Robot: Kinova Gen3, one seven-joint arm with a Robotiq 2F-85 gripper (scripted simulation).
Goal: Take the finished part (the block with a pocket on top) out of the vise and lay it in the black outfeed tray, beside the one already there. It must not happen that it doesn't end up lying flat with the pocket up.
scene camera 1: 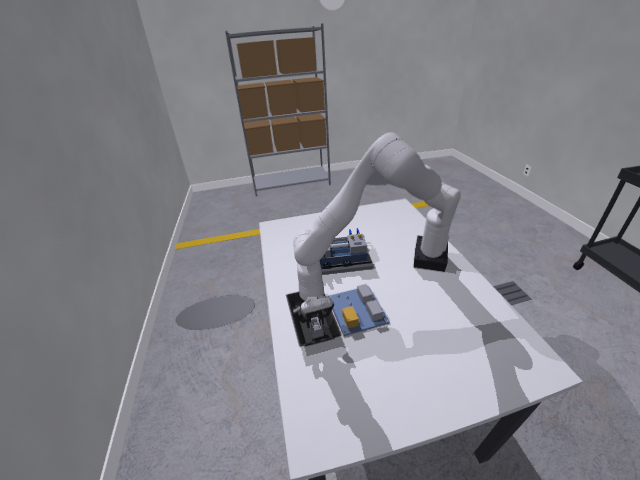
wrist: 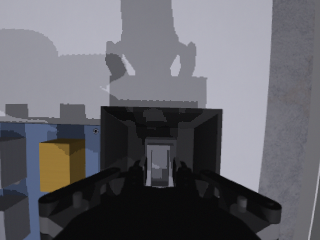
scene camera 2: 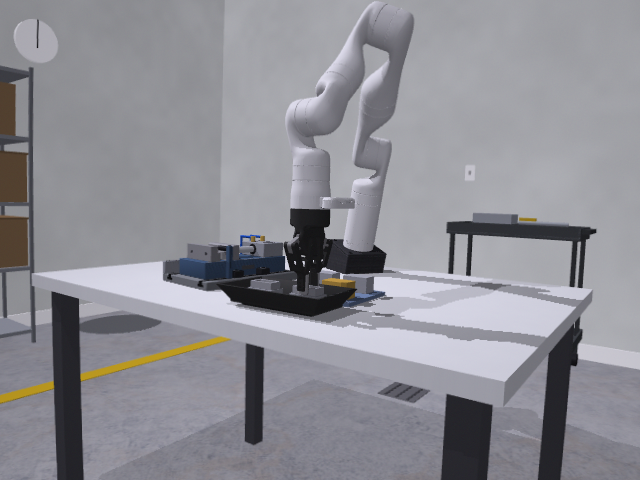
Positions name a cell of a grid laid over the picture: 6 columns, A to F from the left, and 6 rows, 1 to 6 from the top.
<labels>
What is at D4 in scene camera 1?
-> A blue plate.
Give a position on a yellow block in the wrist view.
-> B5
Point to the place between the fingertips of my gripper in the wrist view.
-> D5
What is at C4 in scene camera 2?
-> My gripper.
</labels>
